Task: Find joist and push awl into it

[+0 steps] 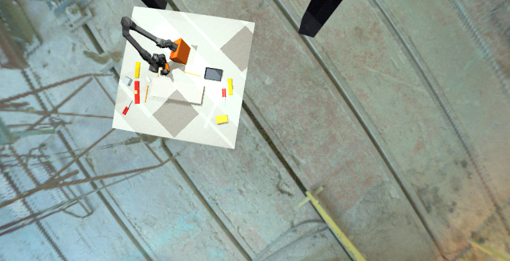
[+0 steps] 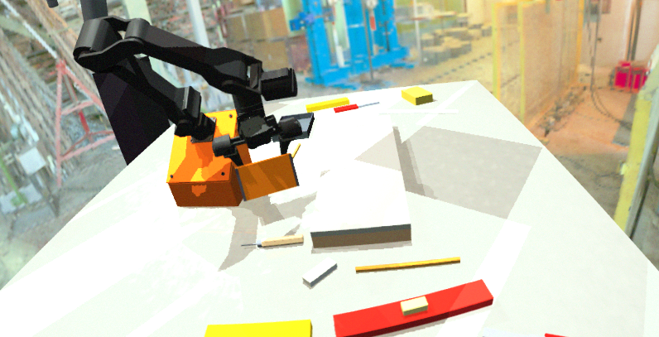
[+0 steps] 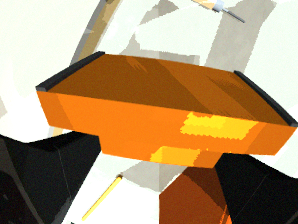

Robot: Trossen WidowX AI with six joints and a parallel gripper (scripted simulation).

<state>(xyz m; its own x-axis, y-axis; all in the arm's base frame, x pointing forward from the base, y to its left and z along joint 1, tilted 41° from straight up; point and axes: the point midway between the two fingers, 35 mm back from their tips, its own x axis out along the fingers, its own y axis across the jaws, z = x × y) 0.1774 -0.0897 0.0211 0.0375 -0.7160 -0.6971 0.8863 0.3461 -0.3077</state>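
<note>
Now: gripper tip 30 mm short of the awl, 140 mm to the left of it and 70 mm above it. From my gripper tip the other things lie so: white block: 150 mm ahead, 210 mm to the right, 70 mm below; stud finder: 20 mm ahead; dark tray: 60 mm behind, 420 mm to the left, 70 mm below.
</note>
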